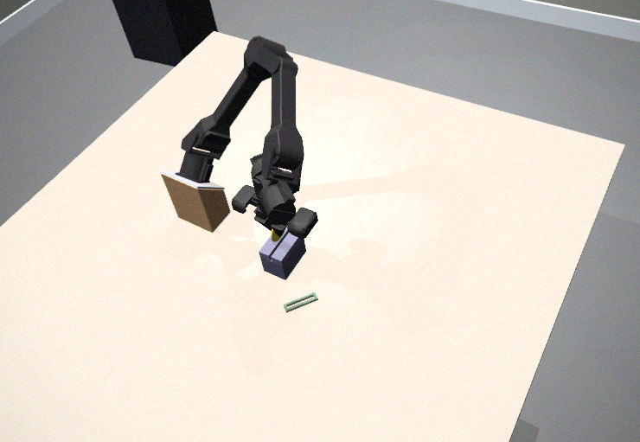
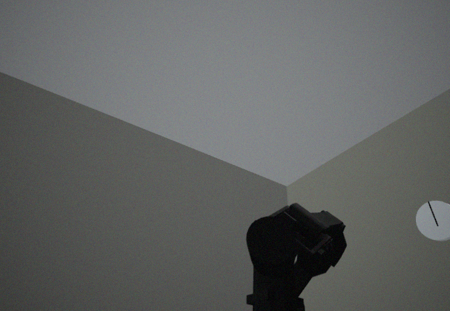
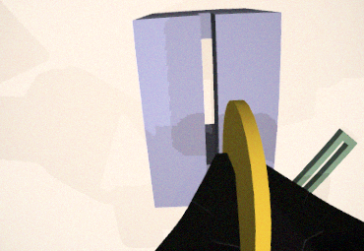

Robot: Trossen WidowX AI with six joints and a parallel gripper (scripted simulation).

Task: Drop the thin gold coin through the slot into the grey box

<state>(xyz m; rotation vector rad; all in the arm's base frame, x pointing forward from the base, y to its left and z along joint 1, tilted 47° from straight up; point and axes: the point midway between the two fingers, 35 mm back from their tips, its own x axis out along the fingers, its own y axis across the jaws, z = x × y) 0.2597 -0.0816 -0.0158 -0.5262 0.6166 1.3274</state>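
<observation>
Now: gripper tip 2 cm below the gold coin.
</observation>
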